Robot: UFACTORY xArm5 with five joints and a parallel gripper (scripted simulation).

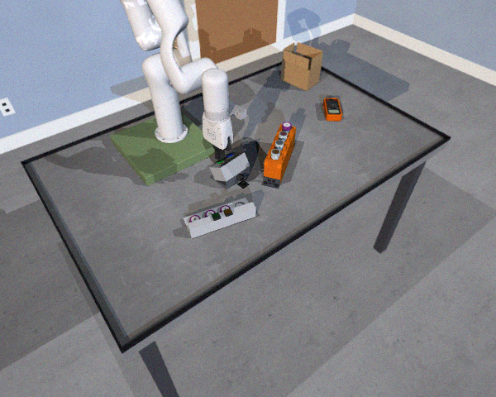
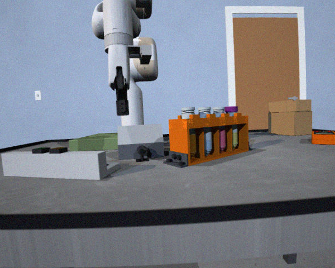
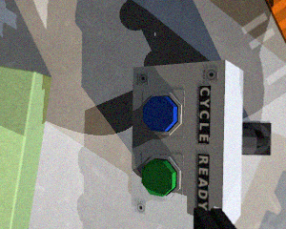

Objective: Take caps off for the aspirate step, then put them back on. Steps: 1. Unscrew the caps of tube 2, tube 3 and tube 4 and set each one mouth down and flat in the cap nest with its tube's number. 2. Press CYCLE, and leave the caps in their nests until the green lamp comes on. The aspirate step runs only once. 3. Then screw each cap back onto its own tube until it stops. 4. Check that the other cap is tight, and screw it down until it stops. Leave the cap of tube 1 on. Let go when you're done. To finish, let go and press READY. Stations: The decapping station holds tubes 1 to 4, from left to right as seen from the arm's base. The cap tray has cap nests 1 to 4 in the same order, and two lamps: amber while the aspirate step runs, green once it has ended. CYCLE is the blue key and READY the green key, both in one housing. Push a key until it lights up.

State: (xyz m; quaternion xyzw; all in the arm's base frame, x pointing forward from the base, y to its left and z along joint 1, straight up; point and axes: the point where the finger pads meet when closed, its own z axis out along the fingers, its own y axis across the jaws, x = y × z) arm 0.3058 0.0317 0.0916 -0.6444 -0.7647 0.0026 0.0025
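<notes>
My hand is 6 cm to the right of the blue CYCLE key, 6 cm above it and 4 cm past it. Also, from my hand: tube: 25 cm to the left, 8 cm below, 3 cm ahead; green READY key: 6 cm below, 3 cm behind, 2 cm to the left; grey key housing: 8 cm below, 4 cm to the left, 1 cm behind.
</notes>
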